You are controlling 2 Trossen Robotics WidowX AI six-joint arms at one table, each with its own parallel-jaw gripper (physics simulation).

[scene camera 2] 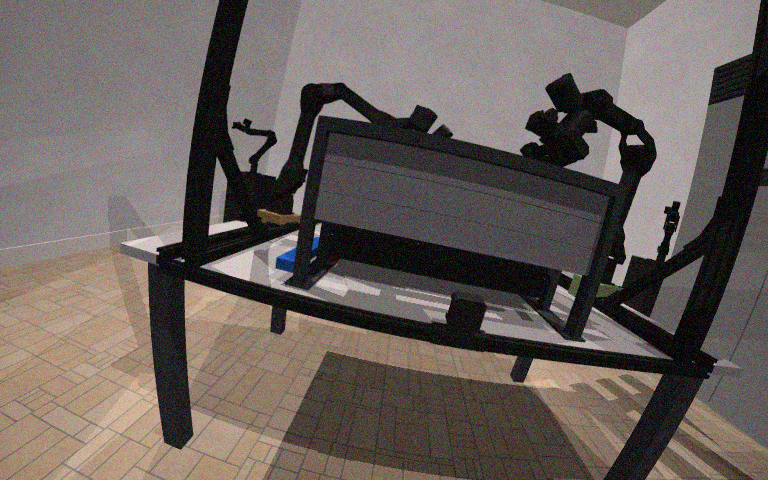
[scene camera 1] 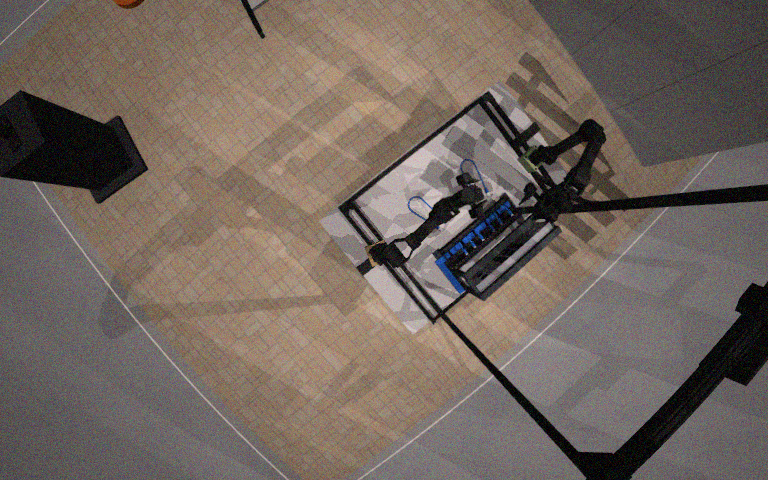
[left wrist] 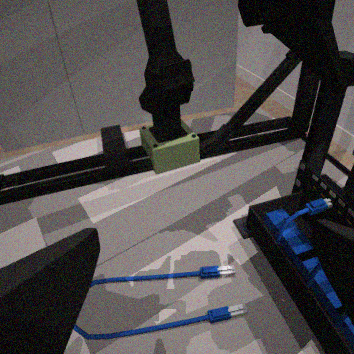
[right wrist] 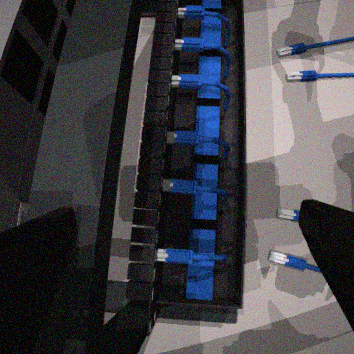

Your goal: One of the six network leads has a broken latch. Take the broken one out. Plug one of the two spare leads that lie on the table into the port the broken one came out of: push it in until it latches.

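Where they show: left gripper, fingertip midpoint: (scene camera 1: 483, 190) (left wrist: 205, 235); right gripper, fingertip midpoint: (scene camera 1: 525, 211) (right wrist: 188, 215); left arm's base at its link origin: (scene camera 2: 280, 212) (scene camera 1: 378, 253); right arm's base at its link origin: (scene camera 1: 535, 157) (left wrist: 167, 131).
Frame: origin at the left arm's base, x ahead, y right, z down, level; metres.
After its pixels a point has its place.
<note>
Six blue network leads (right wrist: 192, 81) {x 0.496, y 0.105, z -0.048 m} (left wrist: 318, 206) {x 0.675, y 0.052, z -0.046 m} sit in a row in the black rack (right wrist: 236, 200) {x 0.595, y 0.010, z 0.023 m}. Two plug tips in the right wrist view look darker; I cannot tell which latch is broken. Two blue spare leads (scene camera 1: 417, 199) {x 0.286, y -0.182, z 0.041 m} (scene camera 1: 471, 163) {x 0.620, y -0.255, z 0.041 m} lie looped on the table, their clear plug ends toward the rack. Two ends of one spare lead (left wrist: 217, 271) {x 0.639, y -0.078, z 0.037 m} show in the left wrist view. My left gripper (scene camera 1: 480, 206) is open above the table beside the spare leads; one finger shows in its wrist view. My right gripper (right wrist: 188, 215) {x 0.653, y 0.049, z -0.217 m} (scene camera 1: 523, 206) {x 0.653, y 0.049, z -0.217 m} (scene camera 2: 532, 135) is open and empty above the rack's far end.
The rack's grey panel (scene camera 2: 453, 203) {x 0.541, y 0.261, z -0.127 m} stands upright between dark posts. A blue block (scene camera 1: 450, 275) (scene camera 2: 297, 255) lies at the rack's left end. A green arm mount (left wrist: 176, 152) {x 0.891, y -0.137, z 0.007 m} and black table rails (left wrist: 65, 175) {x 0.852, y -0.363, z 0.025 m} border the table.
</note>
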